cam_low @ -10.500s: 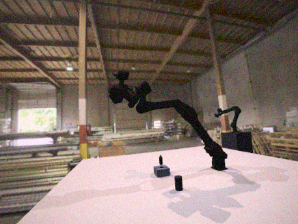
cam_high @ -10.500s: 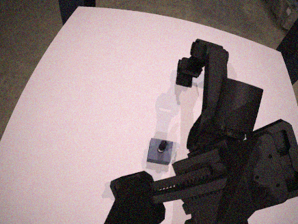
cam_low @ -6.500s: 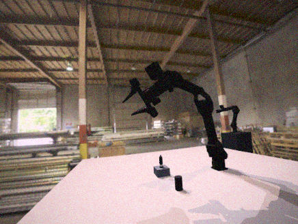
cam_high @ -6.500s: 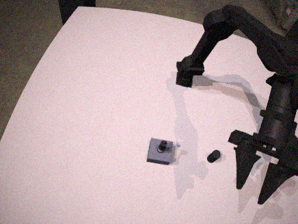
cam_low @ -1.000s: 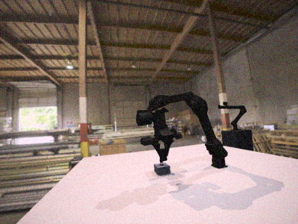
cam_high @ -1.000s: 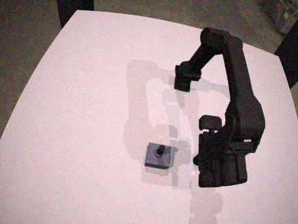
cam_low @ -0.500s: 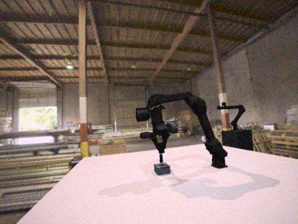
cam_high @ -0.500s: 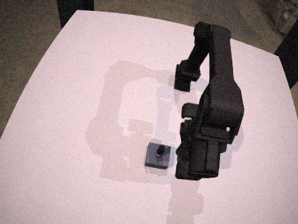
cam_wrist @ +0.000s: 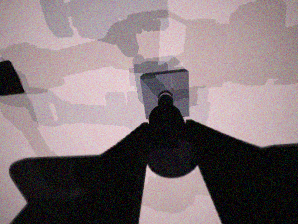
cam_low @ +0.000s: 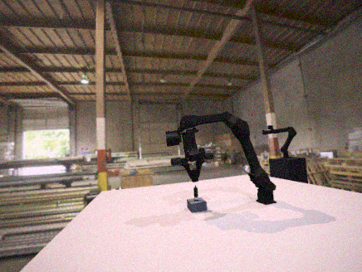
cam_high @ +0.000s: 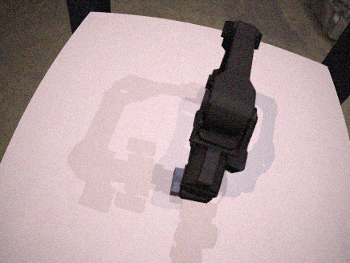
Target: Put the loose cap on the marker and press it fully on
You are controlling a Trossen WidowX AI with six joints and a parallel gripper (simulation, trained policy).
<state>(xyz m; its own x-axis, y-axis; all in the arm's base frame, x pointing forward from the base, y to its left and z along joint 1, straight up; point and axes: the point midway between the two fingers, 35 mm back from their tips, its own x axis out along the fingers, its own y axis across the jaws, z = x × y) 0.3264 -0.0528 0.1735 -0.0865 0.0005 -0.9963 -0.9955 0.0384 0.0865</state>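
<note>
The grey holder block lies 1 cm to the right of my gripper tip and 12 cm below it. Round my gripper tip: dark cap: 1 cm above.
</note>
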